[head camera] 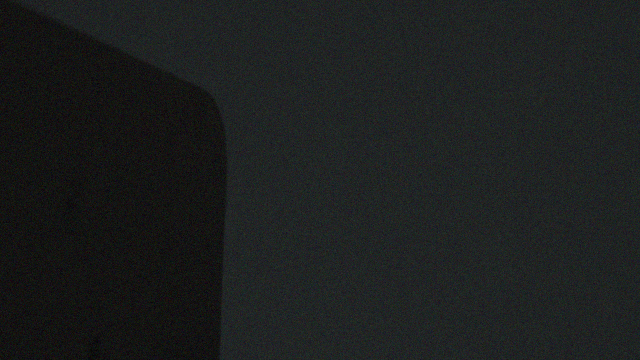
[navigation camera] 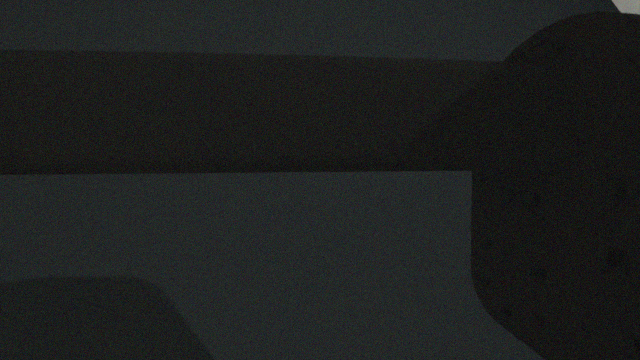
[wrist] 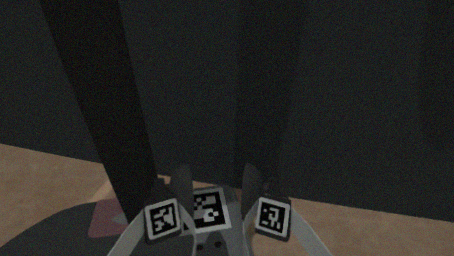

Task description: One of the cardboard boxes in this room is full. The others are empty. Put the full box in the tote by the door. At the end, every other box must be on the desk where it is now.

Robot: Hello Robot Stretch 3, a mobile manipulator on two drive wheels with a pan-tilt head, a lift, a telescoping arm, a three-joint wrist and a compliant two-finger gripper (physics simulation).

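Places are measured from the robot's base along level axes (x back, y right, z up), in centimetres.
Where they show: gripper, fingertip midpoint: (wrist: 216,182).
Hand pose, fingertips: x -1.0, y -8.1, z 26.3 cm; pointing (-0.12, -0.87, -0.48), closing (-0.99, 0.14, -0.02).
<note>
After its pixels a point has its place.
My gripper (wrist: 216,182) @(x -1.0, y -8.1, z 26.3 cm) shows low in the wrist view. Its two fingers stand apart with no object between them, so it is open. A marker on the robot's own body shows behind and between the fingers. No cardboard box, desk top, tote or door can be made out in these views. The head camera and navigation camera views are very dark, and what their shapes belong to cannot be told.
A large dark grey surface (head camera: 425,175) @(x -0.7, y -31.6, z 127.9 cm) (navigation camera: 310,240) @(x -3.0, y -30.6, z 127.2 cm) (wrist: 360,100) @(x -24.9, y -21.3, z 24.5 cm) fills much of each view. A black bar (wrist: 102,100) crosses the wrist view's left side, above tan floor (wrist: 350,230) @(x -27.4, y -14.0, z 0.0 cm). A dark band (navigation camera: 225,112) and a rounded black shape (navigation camera: 565,200) show in the navigation view.
</note>
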